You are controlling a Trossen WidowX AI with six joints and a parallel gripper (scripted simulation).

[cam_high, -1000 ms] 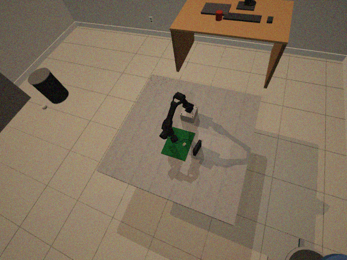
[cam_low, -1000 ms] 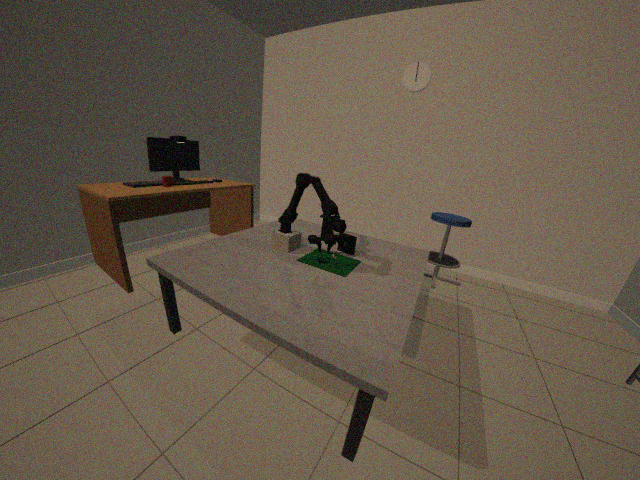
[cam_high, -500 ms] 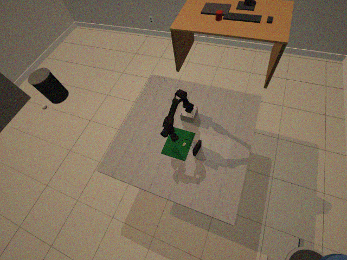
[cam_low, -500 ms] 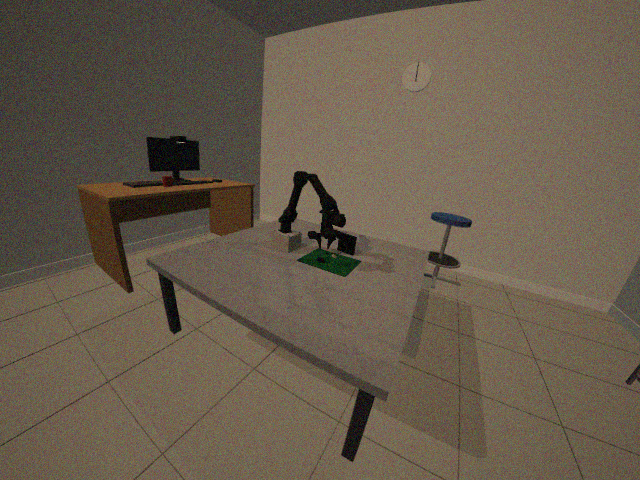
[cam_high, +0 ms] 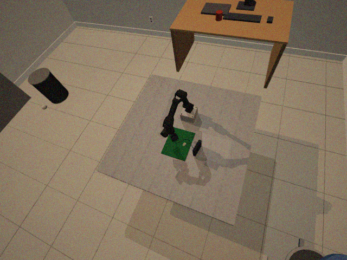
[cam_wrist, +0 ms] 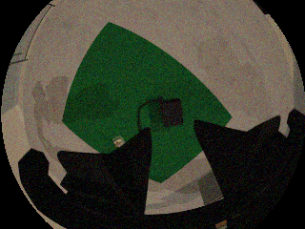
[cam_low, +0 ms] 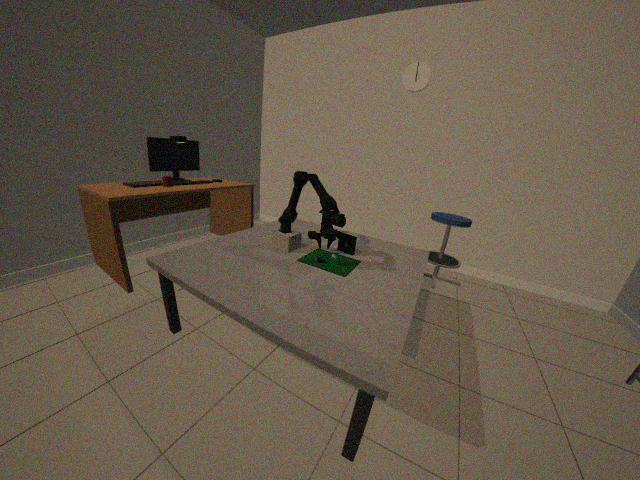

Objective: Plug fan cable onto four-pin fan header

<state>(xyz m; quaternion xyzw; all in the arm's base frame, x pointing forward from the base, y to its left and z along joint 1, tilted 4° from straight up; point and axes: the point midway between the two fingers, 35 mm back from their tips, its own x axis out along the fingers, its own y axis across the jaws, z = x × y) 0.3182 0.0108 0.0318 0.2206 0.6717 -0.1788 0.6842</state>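
Right now the dark fan plug is 70 mm below my gripper tip and 20 mm behind it. Also, from my gripper tip: green board: 100 mm below, 60 mm to the left, 10 mm ahead; black fan: 240 mm to the left, 30 mm below, 20 mm behind; pale four-pin header: 120 mm to the left, 90 mm below, 10 mm behind.
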